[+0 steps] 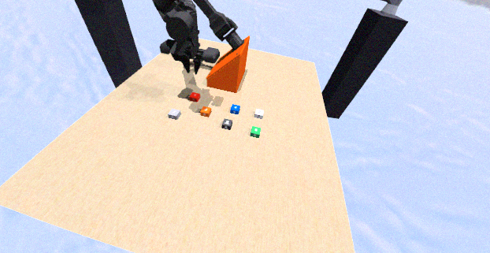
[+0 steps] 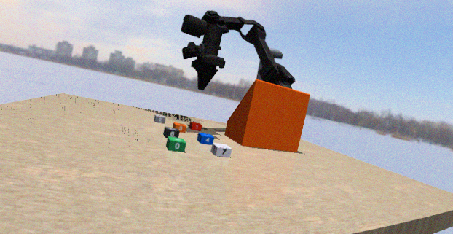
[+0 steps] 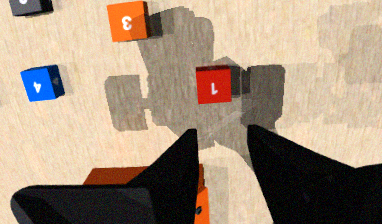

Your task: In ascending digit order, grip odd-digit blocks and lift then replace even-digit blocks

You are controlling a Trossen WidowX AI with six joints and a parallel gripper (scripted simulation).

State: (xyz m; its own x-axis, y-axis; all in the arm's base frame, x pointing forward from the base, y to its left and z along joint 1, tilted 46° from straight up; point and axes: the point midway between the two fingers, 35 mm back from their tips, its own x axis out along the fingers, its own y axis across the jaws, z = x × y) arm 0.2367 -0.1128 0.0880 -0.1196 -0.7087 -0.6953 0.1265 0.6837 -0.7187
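The red block is 10 mm behind my gripper tip and 120 mm below it. Also, from my gripper tip: blue block: 30 mm ahead, 170 mm to the left, 120 mm below; orange block: 60 mm ahead, 60 mm to the left, 120 mm below; grey block: 100 mm ahead, 50 mm to the right, 120 mm below.
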